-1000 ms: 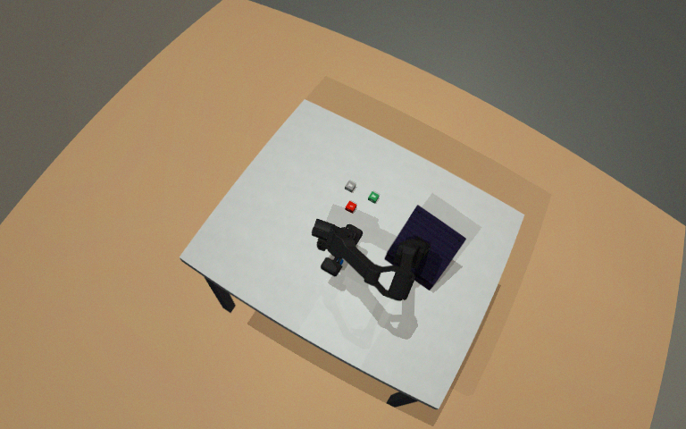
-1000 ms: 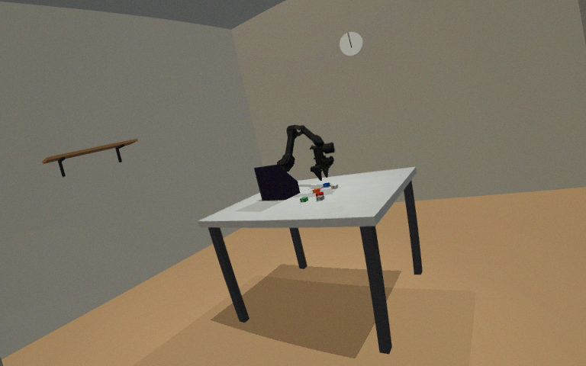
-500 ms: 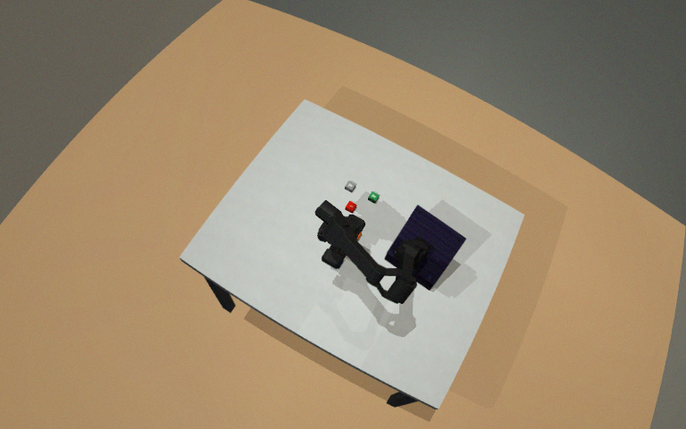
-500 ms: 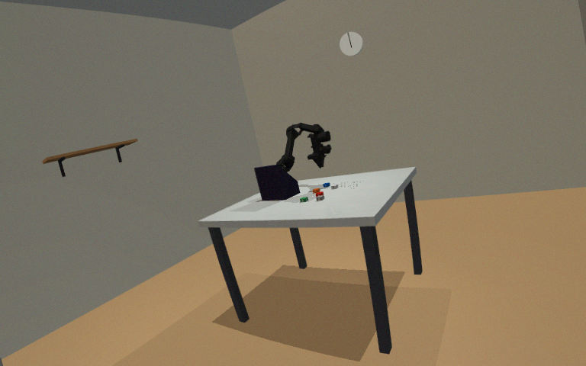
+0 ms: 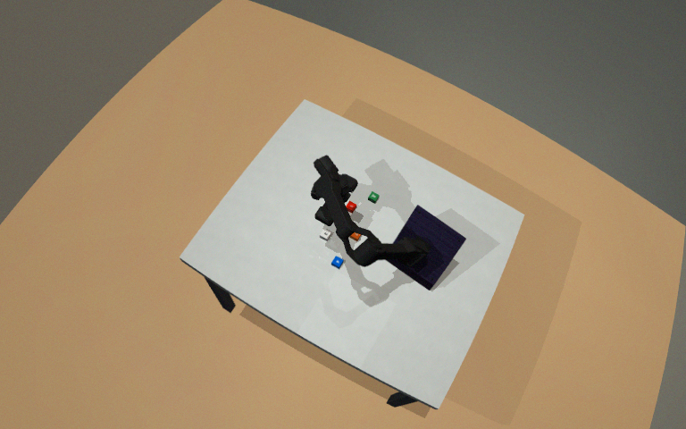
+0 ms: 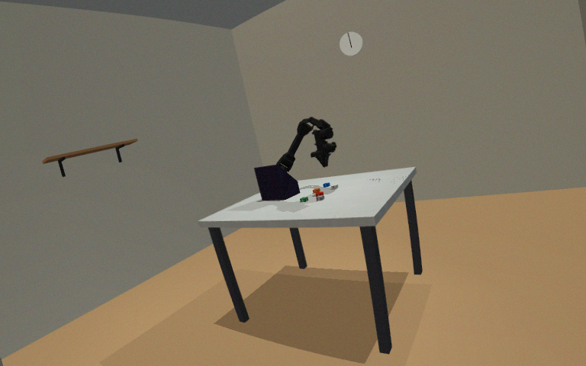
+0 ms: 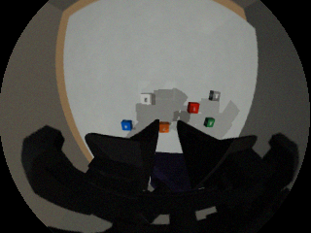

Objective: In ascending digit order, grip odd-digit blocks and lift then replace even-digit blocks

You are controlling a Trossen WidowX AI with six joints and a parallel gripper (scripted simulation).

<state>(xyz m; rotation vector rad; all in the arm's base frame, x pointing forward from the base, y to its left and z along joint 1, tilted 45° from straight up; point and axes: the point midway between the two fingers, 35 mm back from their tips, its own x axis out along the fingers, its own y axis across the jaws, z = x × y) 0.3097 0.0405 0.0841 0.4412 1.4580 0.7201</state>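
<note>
My gripper tip is now 18 cm to the left of the grey block, 13 cm above it and 6 cm short of it. Round my gripper tip: red block 13 cm below, 11 cm to the right; then white block 13 cm below, 4 cm to the left; then orange block 13 cm below, 8 cm behind, 3 cm to the right.
</note>
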